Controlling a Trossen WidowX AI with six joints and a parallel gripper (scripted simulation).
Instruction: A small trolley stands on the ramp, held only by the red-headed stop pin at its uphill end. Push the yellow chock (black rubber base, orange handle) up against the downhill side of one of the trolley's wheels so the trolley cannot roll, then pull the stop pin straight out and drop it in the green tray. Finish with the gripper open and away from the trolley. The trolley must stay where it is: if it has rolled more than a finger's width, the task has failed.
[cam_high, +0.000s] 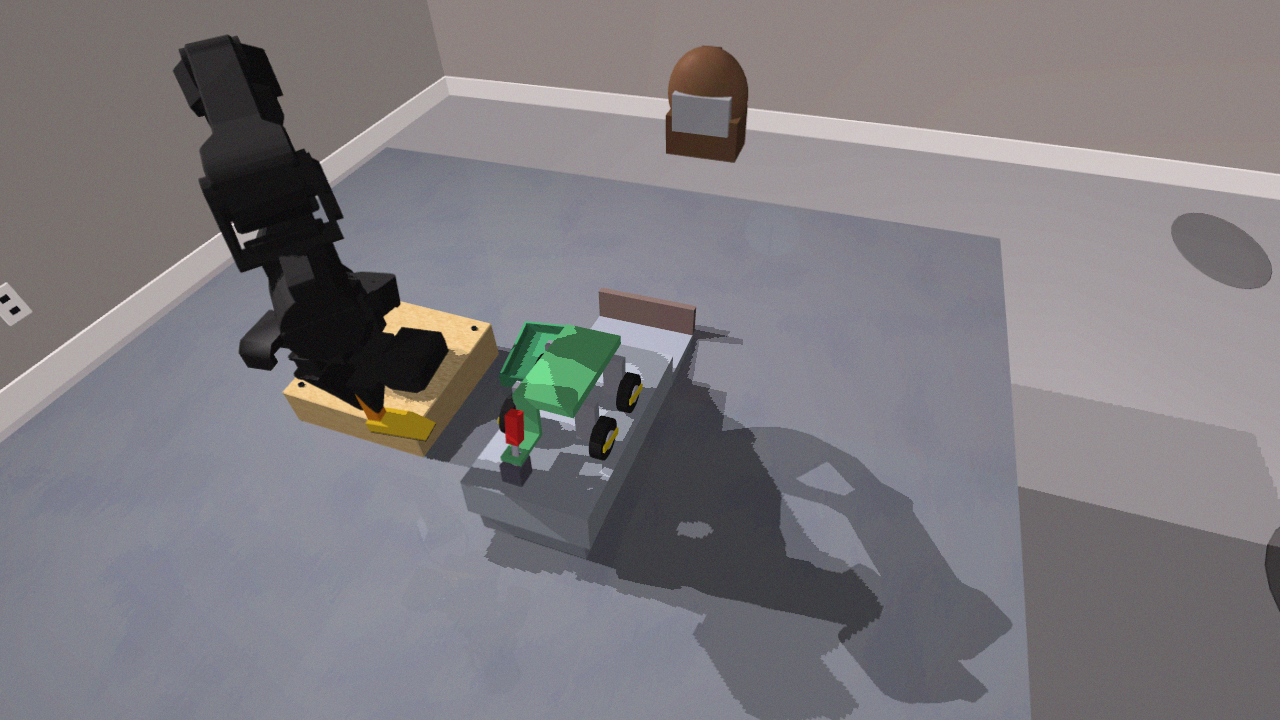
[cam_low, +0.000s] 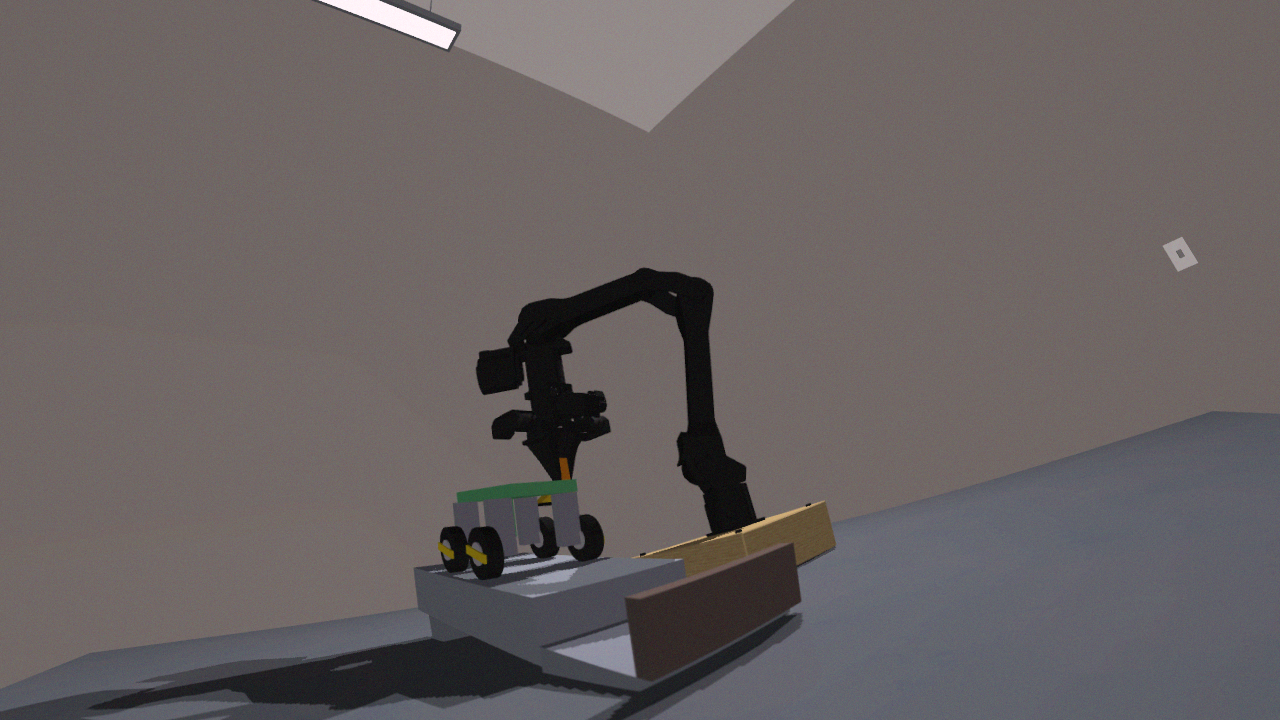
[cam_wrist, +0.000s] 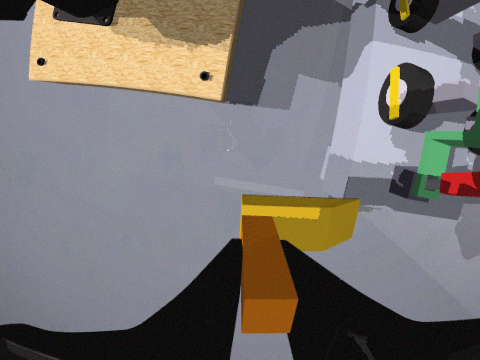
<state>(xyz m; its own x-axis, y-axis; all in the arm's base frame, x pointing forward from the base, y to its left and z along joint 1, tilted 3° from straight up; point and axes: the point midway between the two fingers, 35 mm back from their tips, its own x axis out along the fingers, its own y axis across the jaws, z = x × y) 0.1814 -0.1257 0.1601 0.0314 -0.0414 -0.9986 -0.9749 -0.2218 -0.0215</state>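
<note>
The yellow chock lies 20 mm ahead of my gripper tip, 10 mm to the left of it and 10 mm below it. From my gripper tip the other things lie so: grey ramp (140 mm ahead, 150 mm to the left, 130 mm below); trolley (140 mm ahead, 150 mm to the left, 60 mm below); red-headed stop pin (130 mm ahead, 50 mm to the left, 50 mm below).
</note>
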